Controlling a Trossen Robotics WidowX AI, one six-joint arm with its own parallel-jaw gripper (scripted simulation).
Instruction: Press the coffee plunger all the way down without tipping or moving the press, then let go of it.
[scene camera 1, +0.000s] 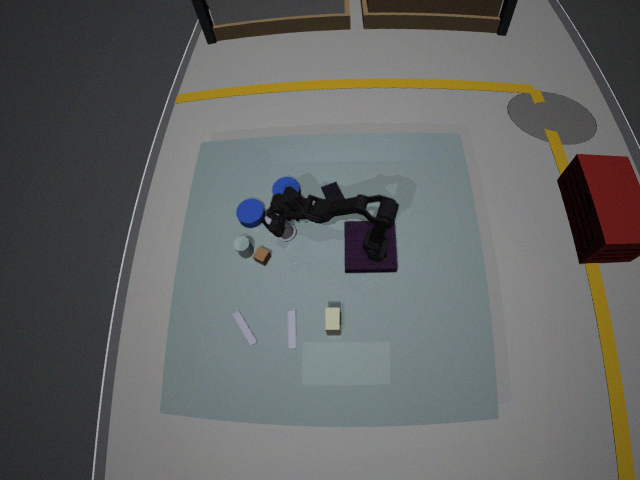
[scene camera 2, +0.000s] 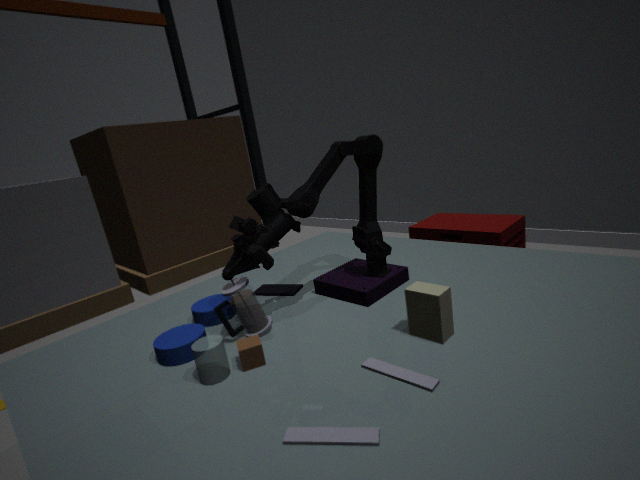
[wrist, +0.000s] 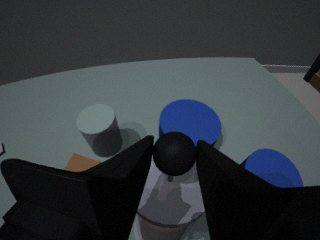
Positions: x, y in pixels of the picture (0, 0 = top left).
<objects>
my gripper: scene camera 1; scene camera 2; wrist 175, 143
same spot on my gripper: (scene camera 1: 276, 227) = (scene camera 2: 260, 245)
</objects>
